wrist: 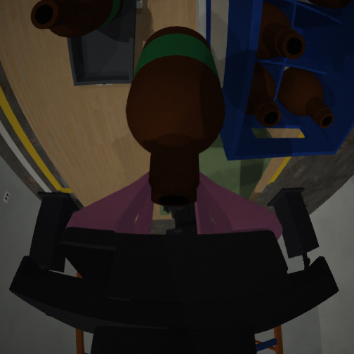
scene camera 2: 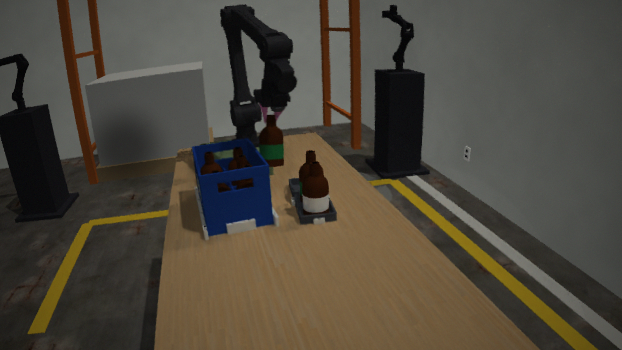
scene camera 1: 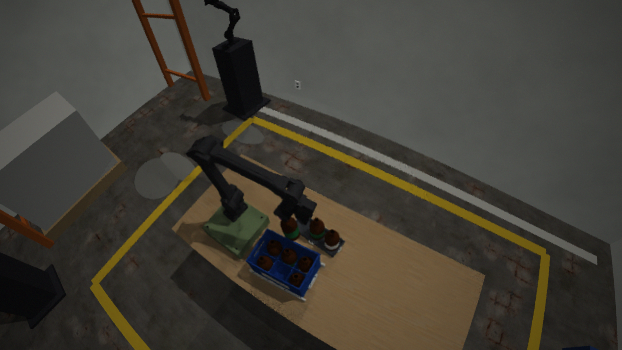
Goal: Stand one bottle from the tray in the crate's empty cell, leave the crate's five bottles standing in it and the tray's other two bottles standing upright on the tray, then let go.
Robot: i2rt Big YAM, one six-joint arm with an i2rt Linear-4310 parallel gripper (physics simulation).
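Places are measured from the arm's base along level axes (x ahead, y left, z up), in metres.
Pixels of known places: gripper, between the fingertips: (scene camera 2: 269, 122) (scene camera 1: 282, 216); arm's base, origin of its link: (scene camera 1: 235, 210).
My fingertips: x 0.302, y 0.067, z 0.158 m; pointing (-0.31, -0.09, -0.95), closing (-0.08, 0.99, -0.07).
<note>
For each thing: its middle in the pictures, then the offset to it from my fingertips. "spot": a spot on its surface instead. Level surfaces: height alone.
- brown bottle with a green label, middle of its body: (scene camera 2: 271, 140) (scene camera 1: 288, 225) 0.031 m ahead, 0.002 m right, 0.050 m down
- blue crate, middle of its body: (scene camera 2: 229, 182) (scene camera 1: 284, 264) 0.104 m ahead, 0.143 m right, 0.145 m down
- green-labelled bottle, middle of its body: (scene camera 2: 311, 176) (scene camera 1: 317, 227) 0.110 m ahead, 0.103 m left, 0.150 m down
- white-labelled bottle, middle of its body: (scene camera 2: 315, 188) (scene camera 1: 332, 238) 0.206 m ahead, 0.094 m left, 0.150 m down
- dark tray, a spot on its surface: (scene camera 2: 327, 217) (scene camera 1: 341, 245) spot: 0.254 m ahead, 0.115 m left, 0.219 m down
- wooden table, height of its surface: 0.233 m down
My gripper (scene camera 2: 271, 118) (wrist: 173, 178) is shut on the neck of a brown bottle with a green label (scene camera 1: 290, 229) (scene camera 2: 271, 146) (wrist: 175, 107). The bottle hangs about upright in the air beside the blue crate (scene camera 1: 313, 278) (scene camera 2: 240, 207) (wrist: 236, 92), between it and the tray's near-base end. In scene camera 1 the crate holds five brown bottles; its empty cell (scene camera 1: 281, 271) is the middle one of the row away from the tray. A green-labelled bottle (scene camera 1: 317, 228) (scene camera 2: 305, 171) (wrist: 82, 19) and a white-labelled bottle (scene camera 1: 332, 240) (scene camera 2: 315, 189) stand upright on the dark tray (scene camera 1: 341, 247) (scene camera 2: 327, 217) (wrist: 104, 57).
The green base plate (scene camera 1: 237, 227) of the arm is close to the crate's end. The crate's high walls and bottle necks stick up near the held bottle. The wooden table (scene camera 1: 400, 280) (scene camera 2: 300, 280) extends beyond the crate and tray, away from the base.
</note>
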